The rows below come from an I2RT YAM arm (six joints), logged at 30 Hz.
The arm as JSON. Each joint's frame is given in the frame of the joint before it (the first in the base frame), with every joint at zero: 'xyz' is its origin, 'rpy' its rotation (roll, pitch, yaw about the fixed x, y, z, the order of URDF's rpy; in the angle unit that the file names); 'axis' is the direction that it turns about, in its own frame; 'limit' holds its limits. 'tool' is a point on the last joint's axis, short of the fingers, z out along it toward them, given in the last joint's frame.
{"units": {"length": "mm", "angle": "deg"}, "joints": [
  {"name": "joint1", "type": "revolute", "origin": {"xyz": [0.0, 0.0, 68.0], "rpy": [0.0, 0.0, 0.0]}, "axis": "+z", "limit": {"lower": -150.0, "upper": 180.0}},
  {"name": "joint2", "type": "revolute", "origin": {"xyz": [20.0, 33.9, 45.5], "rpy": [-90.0, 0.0, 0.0]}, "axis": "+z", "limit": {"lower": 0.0, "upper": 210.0}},
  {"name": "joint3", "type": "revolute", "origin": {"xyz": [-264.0, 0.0, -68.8], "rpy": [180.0, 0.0, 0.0]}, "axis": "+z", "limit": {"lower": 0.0, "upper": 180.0}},
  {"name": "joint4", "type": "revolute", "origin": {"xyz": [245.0, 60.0, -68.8], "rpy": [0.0, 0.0, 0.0]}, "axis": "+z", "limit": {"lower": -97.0, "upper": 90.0}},
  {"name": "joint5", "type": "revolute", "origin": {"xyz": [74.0, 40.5, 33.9], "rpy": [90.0, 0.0, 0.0]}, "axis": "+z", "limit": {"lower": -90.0, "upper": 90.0}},
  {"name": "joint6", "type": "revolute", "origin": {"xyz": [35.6, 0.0, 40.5], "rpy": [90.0, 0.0, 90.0]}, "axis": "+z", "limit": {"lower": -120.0, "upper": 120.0}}
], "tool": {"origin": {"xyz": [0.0, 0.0, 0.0], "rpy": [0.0, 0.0, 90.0]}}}
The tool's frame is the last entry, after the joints.
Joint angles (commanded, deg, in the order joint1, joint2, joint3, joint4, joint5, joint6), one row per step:
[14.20, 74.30, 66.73, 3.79, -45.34, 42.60]
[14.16, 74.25, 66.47, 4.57, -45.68, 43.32]
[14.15, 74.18, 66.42, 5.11, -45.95, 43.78]
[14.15, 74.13, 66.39, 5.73, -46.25, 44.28]
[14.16, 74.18, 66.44, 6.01, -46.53, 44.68]
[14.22, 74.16, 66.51, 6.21, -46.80, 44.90]
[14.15, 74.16, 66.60, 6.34, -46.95, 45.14]
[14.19, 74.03, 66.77, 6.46, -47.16, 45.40]
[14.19, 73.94, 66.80, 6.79, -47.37, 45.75]
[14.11, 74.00, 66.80, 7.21, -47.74, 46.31]
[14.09, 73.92, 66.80, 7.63, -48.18, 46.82]
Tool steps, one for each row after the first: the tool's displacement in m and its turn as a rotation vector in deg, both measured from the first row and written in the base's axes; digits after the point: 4 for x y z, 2 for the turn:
[-0.0002, -0.0001, 0.0000, 0.52, 0.07, 0.27]
[-0.0006, -0.0001, 0.0010, 0.90, -0.07, 0.51]
[-0.0009, -0.0001, 0.0021, 1.32, -0.25, 0.80]
[-0.0008, 0.0001, 0.0027, 1.59, -0.17, 1.08]
[-0.0012, 0.0005, 0.0035, 1.78, -0.25, 1.41]
[-0.0012, 0.0001, 0.0043, 1.95, -0.26, 1.48]
[-0.0021, 0.0002, 0.0062, 2.18, -0.44, 1.73]
[-0.0026, 0.0002, 0.0074, 2.46, -0.56, 1.94]
[-0.0024, 0.0000, 0.0078, 2.82, -0.42, 2.22]
[-0.0030, -0.0001, 0.0089, 3.18, -0.45, 2.64]

